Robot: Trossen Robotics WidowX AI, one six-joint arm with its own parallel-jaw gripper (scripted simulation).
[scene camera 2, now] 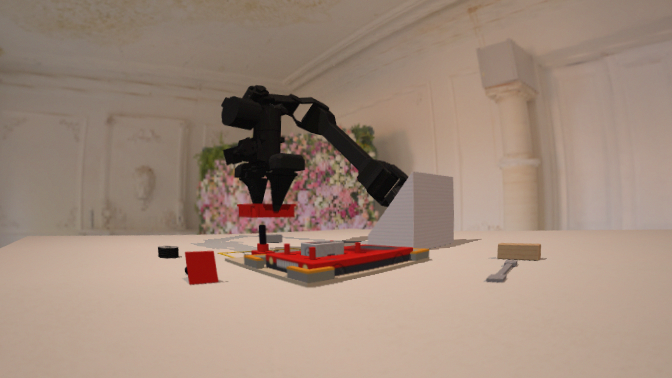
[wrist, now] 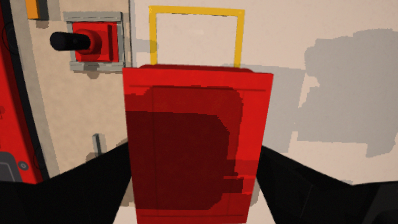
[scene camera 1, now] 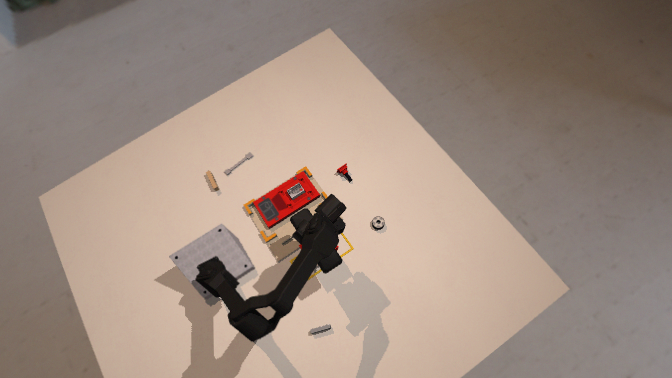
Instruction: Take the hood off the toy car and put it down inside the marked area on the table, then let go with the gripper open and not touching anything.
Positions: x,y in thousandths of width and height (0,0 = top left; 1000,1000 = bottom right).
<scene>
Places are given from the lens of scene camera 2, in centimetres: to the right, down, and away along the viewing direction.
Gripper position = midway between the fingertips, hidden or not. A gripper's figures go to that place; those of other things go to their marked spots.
my gripper (scene camera 2: 397,560): -14, 4, 66
wooden block (scene camera 2: 776,665): 29, 10, 44
</scene>
